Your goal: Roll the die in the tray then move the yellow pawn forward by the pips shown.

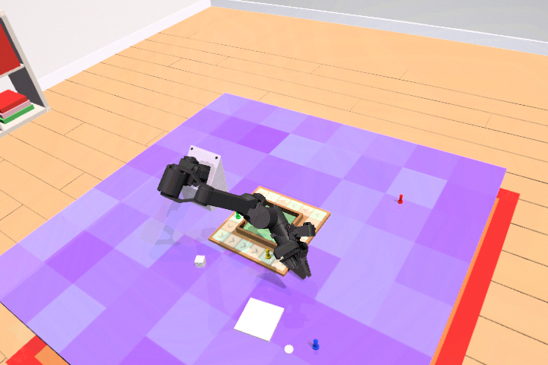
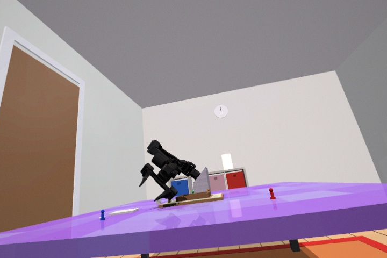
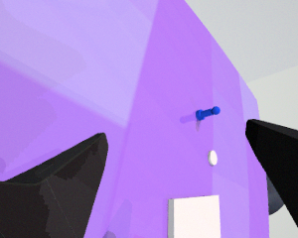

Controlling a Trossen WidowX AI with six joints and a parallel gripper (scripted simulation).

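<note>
The white die is 340 mm behind my gripper tip, 60 mm below it and 50 mm to the right of it. Round my gripper tip: yellow pawn: 160 mm behind, 50 mm to the left, 40 mm below; white card: 130 mm to the right, 80 mm behind, 60 mm below; blue pawn: 140 mm to the right, 90 mm ahead, 50 mm below.
</note>
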